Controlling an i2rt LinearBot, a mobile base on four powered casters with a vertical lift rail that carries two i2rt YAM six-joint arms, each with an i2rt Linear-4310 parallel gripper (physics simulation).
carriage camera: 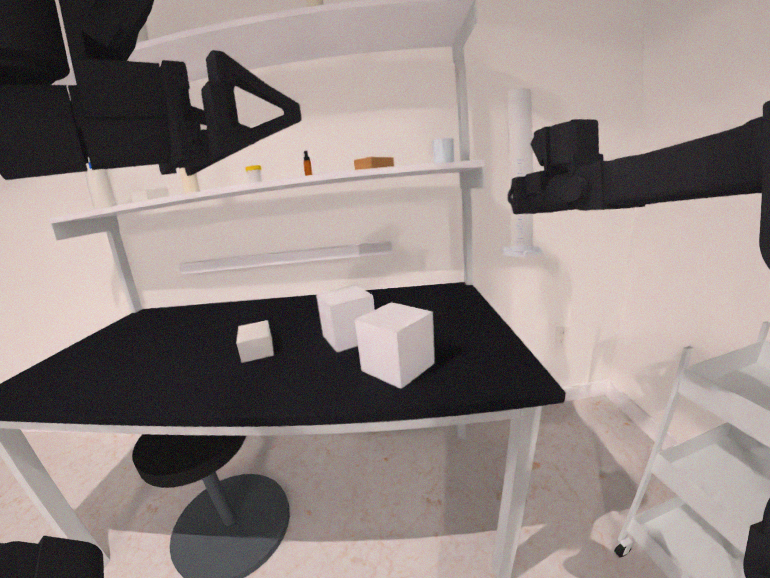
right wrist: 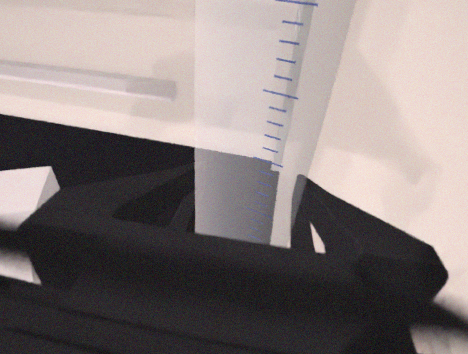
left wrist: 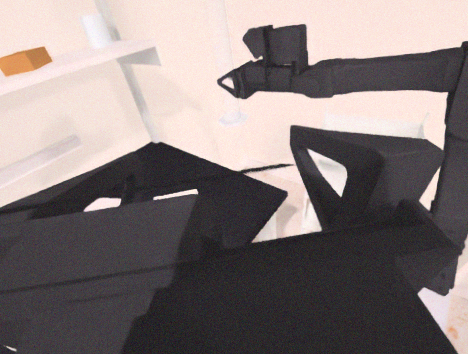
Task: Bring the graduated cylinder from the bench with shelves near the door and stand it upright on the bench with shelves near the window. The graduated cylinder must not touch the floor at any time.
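Places are measured from the left arm's base along level axes (x ahead, y left, z up), in metres.
Where they show: left gripper, fingertip midpoint: (carriage camera: 274, 125) (left wrist: 214, 147); right gripper, fingertip midpoint: (carriage camera: 518, 196) (right wrist: 250, 179) (left wrist: 222, 79).
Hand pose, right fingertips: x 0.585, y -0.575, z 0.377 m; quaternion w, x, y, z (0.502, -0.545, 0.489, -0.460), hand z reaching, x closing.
Each offset is from my right fingertips to the top centre of the thing. "*": to the spot under its first point. Level surfaces: height alone.
The graduated cylinder @(dx -0.013, dy -0.001, dz +0.205 m) (carriage camera: 521, 133) (left wrist: 226, 60) (right wrist: 240, 120) is tall, pale and translucent with blue marks. It is upright in the air, to the right of the black bench's back right corner in the carriage view. My right gripper (carriage camera: 514, 195) (left wrist: 222, 79) (right wrist: 250, 179) is shut on its lower half; the foot hangs free below the fingers. My left gripper (carriage camera: 292, 111) is open and empty at the upper left of the carriage view, in front of the shelves. The bench with shelves @(dz -0.360 m) (carriage camera: 186, 385) (left wrist: 250, 195) has a black top.
Two white boxes @(dx -0.039, dy +0.280, dz -0.230 m) (carriage camera: 398, 342) @(dx +0.129, dy +0.419, dz -0.230 m) (carriage camera: 342, 317) and a smaller white block @(dx +0.082, dy +0.679, dz -0.302 m) (carriage camera: 255, 340) stand on the bench. The shelf (carriage camera: 279, 183) holds small bottles, an orange block @(* dx +0.347, dy +0.318, dz +0.117 m) (carriage camera: 374, 163) and a beaker @(* dx +0.433, dy +0.092, dz +0.148 m) (carriage camera: 443, 150). A stool @(dx +0.043, dy +0.984, dz -0.639 m) (carriage camera: 186, 460) is under the bench. A white cart (carriage camera: 659, 423) stands at the right.
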